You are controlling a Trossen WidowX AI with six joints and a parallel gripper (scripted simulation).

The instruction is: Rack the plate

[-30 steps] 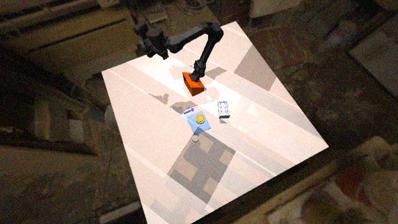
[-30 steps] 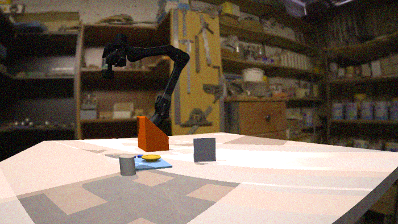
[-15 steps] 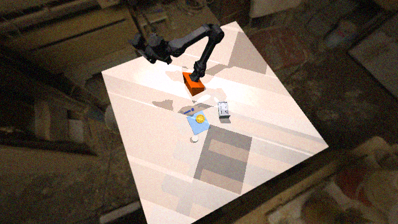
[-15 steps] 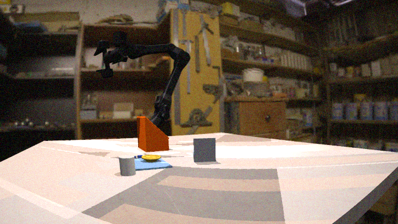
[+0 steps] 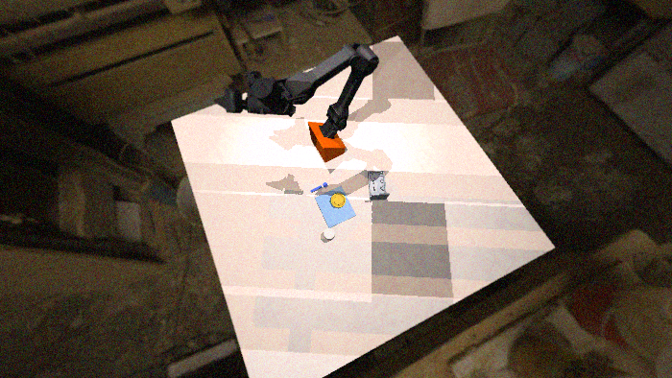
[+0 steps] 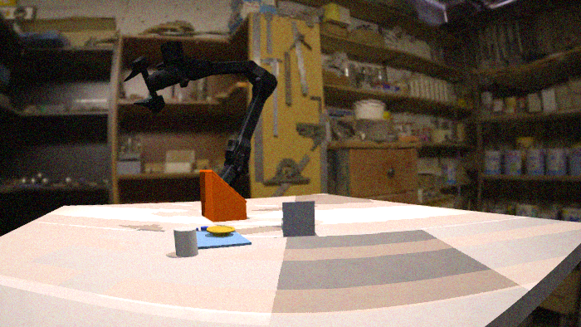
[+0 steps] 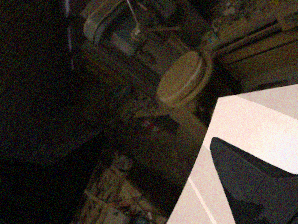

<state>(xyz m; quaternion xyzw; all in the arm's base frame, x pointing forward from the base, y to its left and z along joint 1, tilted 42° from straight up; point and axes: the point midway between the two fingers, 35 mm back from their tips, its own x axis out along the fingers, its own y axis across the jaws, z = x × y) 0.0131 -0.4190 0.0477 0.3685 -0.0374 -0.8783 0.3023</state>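
Now: the yellow plate 330 mm ahead of my gripper tip, 250 mm to the left of it and 390 mm below it. The rest, counted from my gripper tip: light blue mat (350 mm ahead, 230 mm to the left, 400 mm below); then dish rack (330 mm ahead, 440 mm to the left, 380 mm below).
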